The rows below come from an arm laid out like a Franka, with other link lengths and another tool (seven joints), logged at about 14 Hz.
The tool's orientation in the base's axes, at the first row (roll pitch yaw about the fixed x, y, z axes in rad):
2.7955 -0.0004 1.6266
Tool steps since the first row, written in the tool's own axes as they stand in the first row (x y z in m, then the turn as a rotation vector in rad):
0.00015 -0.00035 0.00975 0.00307 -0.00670 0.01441
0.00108 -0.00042 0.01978 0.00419 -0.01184 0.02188
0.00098 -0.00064 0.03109 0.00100 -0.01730 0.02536
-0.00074 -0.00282 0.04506 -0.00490 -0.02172 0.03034
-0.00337 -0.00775 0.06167 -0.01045 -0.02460 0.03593
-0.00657 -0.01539 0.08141 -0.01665 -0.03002 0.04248
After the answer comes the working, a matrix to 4 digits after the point.
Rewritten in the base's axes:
0.00296 0.00032 -0.00929 -0.00158 0.00299 -0.01583
0.00624 0.00144 -0.01875 -0.00394 0.00399 -0.02460
0.00987 0.00154 -0.02946 -0.00772 0.00058 -0.02972
0.01265 -0.00002 -0.04335 -0.00985 -0.00544 -0.03591
0.01379 -0.00258 -0.06064 -0.01035 -0.01103 -0.04215
0.01348 -0.00579 -0.08181 -0.01288 -0.01738 -0.05015

The tool's axes in the first row as the columns of a matrix, in the base's axes (rounded; the answer above uses it unrounded):
-0.0558 0.9392 0.3387
0.9984 0.0523 0.0193
0.0004 0.3392 -0.9407

